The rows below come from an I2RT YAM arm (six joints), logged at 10 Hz.
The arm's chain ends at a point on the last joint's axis. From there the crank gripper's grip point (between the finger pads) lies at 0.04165 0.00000 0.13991 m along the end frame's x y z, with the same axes.
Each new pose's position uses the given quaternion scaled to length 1; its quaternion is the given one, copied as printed.
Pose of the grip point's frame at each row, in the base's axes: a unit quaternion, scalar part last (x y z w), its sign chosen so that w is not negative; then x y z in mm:
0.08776 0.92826 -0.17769 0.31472 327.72 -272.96 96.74
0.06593 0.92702 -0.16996 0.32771 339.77 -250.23 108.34
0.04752 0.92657 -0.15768 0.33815 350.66 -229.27 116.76
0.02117 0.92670 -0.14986 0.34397 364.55 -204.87 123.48
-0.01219 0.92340 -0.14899 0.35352 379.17 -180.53 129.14
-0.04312 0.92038 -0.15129 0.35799 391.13 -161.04 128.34
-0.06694 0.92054 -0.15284 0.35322 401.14 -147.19 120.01
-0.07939 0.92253 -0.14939 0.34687 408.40 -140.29 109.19
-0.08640 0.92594 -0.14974 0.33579 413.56 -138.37 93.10
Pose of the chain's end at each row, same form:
0.08776 0.92826 -0.17769 0.31472 283.09 -221.20 225.73
0.06593 0.92702 -0.16996 0.32771 290.24 -200.55 236.36
0.04752 0.92657 -0.15768 0.33815 297.02 -183.12 244.44
0.02117 0.92670 -0.14986 0.34397 308.00 -161.31 250.82
-0.01219 0.92340 -0.14899 0.35352 318.54 -137.91 254.91
-0.04312 0.92038 -0.15129 0.35799 327.93 -118.58 252.89
-0.06694 0.92054 -0.15284 0.35322 338.18 -104.81 244.70
-0.07939 0.92253 -0.14939 0.34687 346.64 -99.01 234.86
-0.08640 0.92594 -0.14974 0.33579 354.57 -96.84 220.01

